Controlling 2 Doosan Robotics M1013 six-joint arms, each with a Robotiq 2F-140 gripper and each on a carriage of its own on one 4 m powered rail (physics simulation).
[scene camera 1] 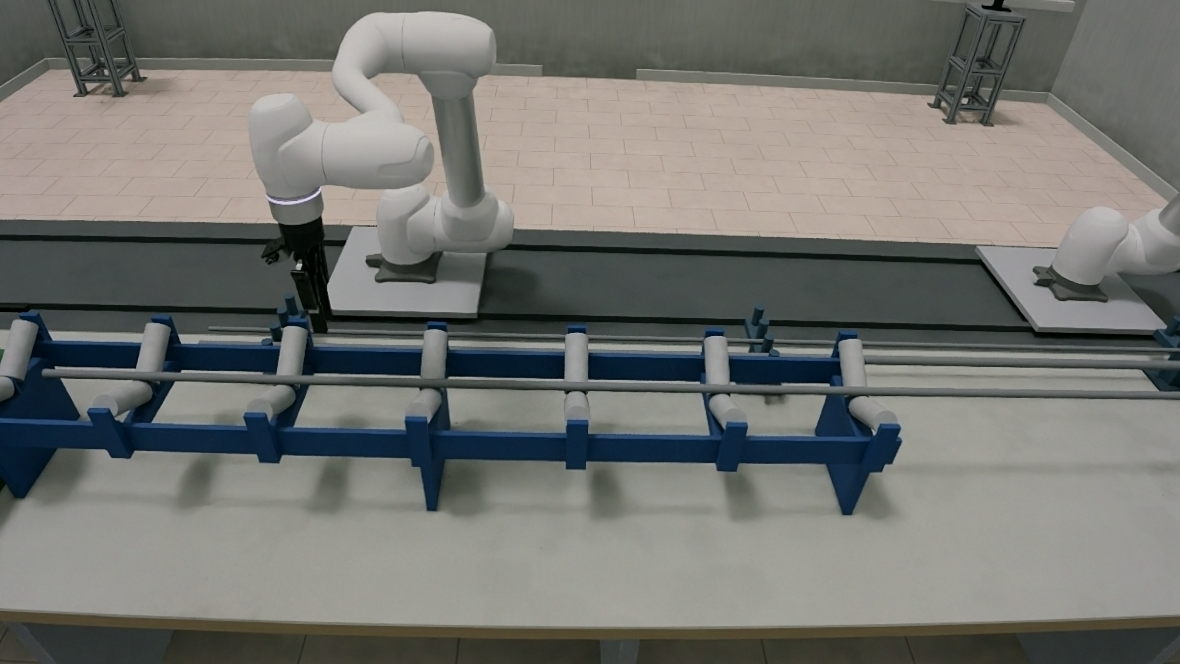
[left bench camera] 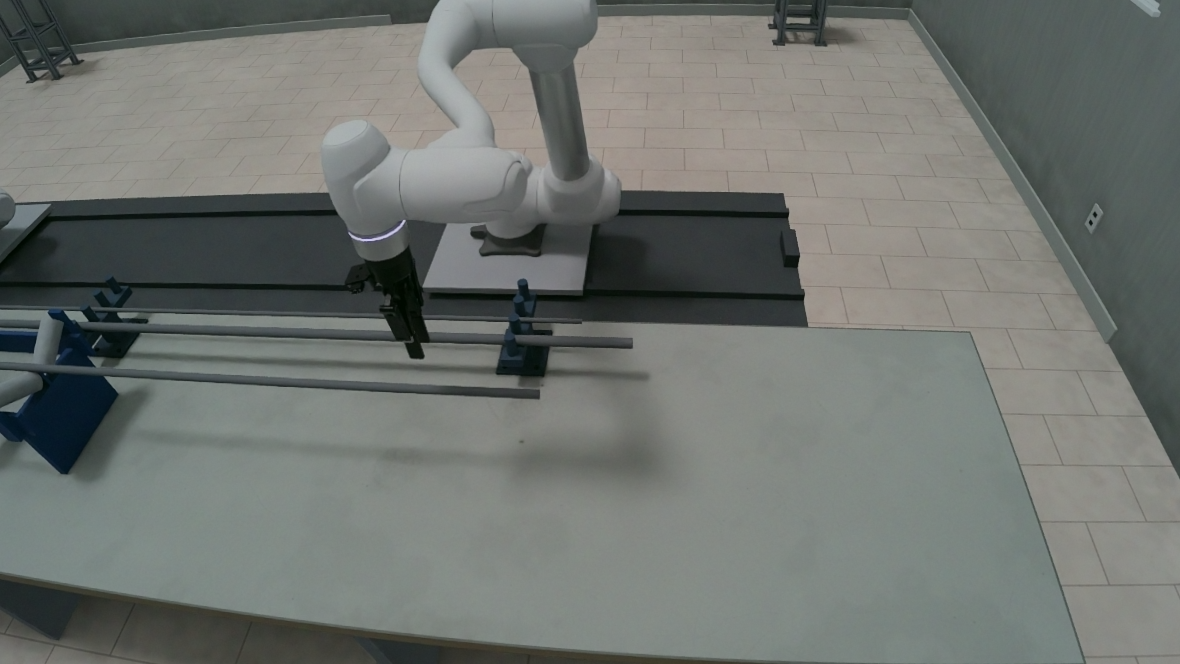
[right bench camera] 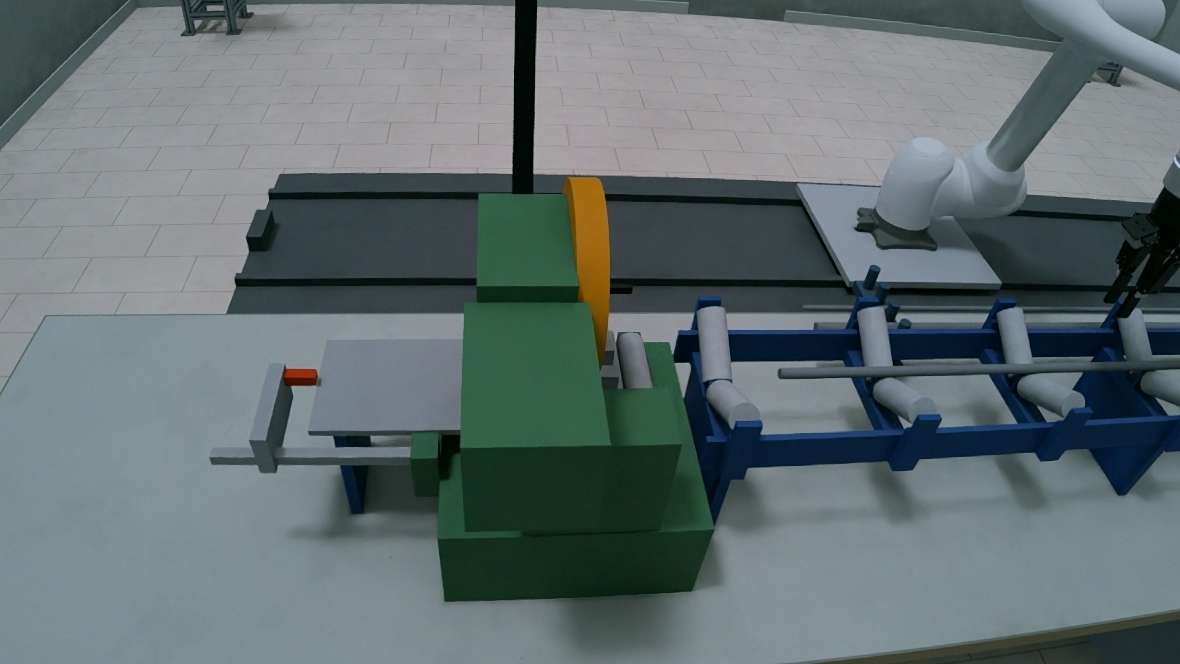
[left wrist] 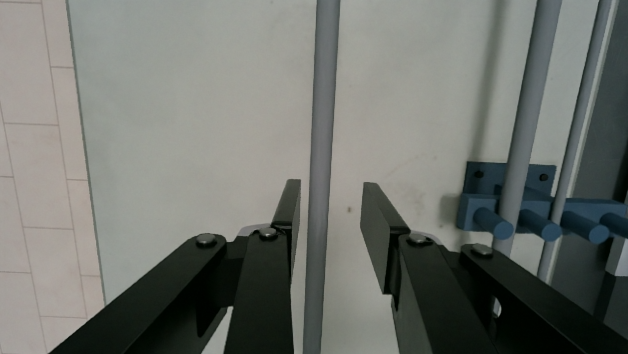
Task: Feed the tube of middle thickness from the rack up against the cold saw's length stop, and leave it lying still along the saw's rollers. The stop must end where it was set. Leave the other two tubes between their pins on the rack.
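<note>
A grey tube lies along the saw's rollers. Its saw-side end is short of the first roller. It also shows in the left wrist view. My left gripper is open above its overhanging part, which appears between the fingers. My right gripper is open, above and behind the tube over the roller track. On the rack, the thickest tube and the thinnest tube lie between pins. The length stop has a red tip.
The blue roller frame carries angled rollers beside the green saw. An orange guard rises from the saw. A grey outfeed plate lies between saw and stop. The dark rail runs behind the bench.
</note>
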